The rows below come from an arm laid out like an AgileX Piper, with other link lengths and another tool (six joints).
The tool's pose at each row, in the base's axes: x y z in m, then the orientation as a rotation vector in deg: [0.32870 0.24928 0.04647 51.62 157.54 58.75]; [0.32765 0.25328 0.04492 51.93 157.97 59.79]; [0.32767 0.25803 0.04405 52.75 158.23 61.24]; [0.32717 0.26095 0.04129 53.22 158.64 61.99]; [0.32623 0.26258 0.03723 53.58 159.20 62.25]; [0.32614 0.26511 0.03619 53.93 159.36 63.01]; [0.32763 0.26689 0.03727 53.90 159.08 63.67]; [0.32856 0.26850 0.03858 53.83 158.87 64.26]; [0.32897 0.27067 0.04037 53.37 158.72 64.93]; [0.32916 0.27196 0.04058 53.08 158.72 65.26]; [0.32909 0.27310 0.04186 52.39 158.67 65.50]
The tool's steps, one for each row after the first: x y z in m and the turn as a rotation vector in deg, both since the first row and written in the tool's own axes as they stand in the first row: [0.00286 0.00094 0.00323 -0.27 0.86 0.39]; [0.00534 0.00328 0.00665 -0.75 1.81 1.17]; [0.00699 0.00309 0.01034 -0.86 2.53 1.62]; [0.00813 0.00109 0.01418 -0.67 3.12 1.95]; [0.00945 0.00194 0.01642 -0.91 3.64 2.31]; [0.00934 0.00443 0.01700 -1.36 3.75 2.35]; [0.00963 0.00668 0.01716 -1.74 3.87 2.36]; [0.01072 0.00930 0.01713 -2.17 4.06 2.13]; [0.01130 0.01031 0.01776 -2.36 4.22 1.99]; [0.01215 0.01176 0.01741 -2.57 4.27 1.56]
